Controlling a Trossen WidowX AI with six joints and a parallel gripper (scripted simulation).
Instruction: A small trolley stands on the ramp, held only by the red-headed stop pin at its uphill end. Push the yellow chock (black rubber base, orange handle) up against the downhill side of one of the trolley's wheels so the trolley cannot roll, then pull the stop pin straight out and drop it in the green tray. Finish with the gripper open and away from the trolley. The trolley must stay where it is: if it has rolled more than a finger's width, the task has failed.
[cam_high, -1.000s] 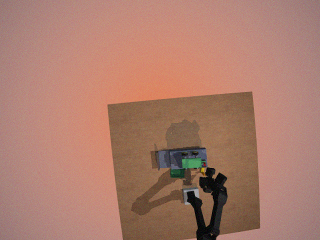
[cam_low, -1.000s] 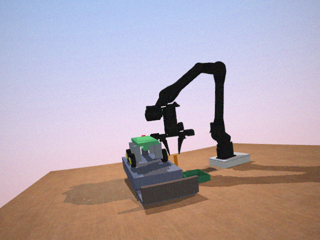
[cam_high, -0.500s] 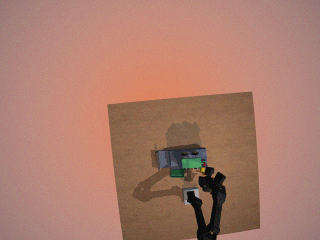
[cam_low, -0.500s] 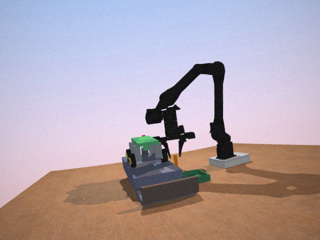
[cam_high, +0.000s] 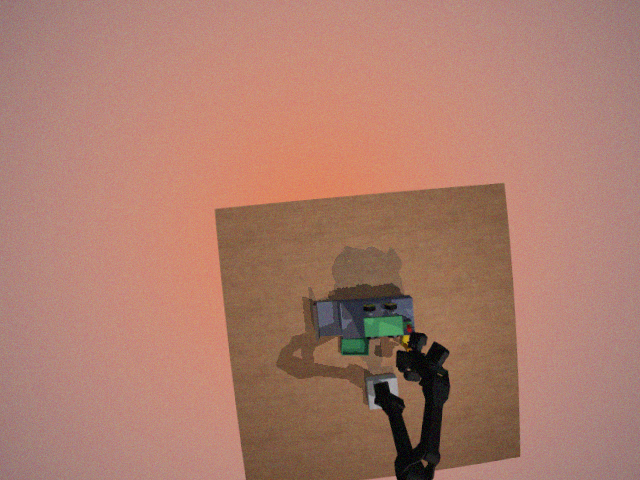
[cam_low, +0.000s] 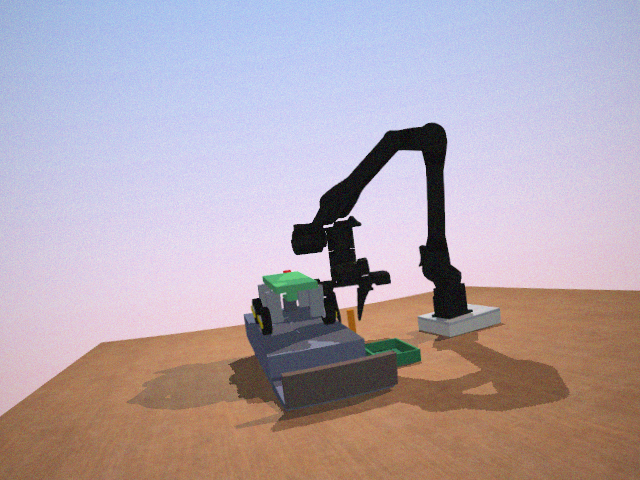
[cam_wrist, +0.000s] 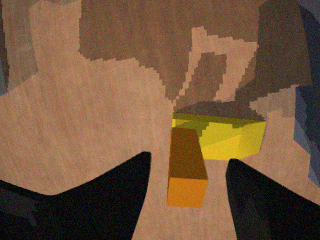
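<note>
Right now my gripper tip is 20 mm short of the yellow chock and 20 mm above it. Also, from my gripper tip: grey ramp (160 mm ahead, 110 mm to the left, 10 mm above); then trolley (160 mm ahead, 100 mm to the left, 70 mm above); then stop pin (130 mm ahead, 10 mm to the left, 90 mm above).
</note>
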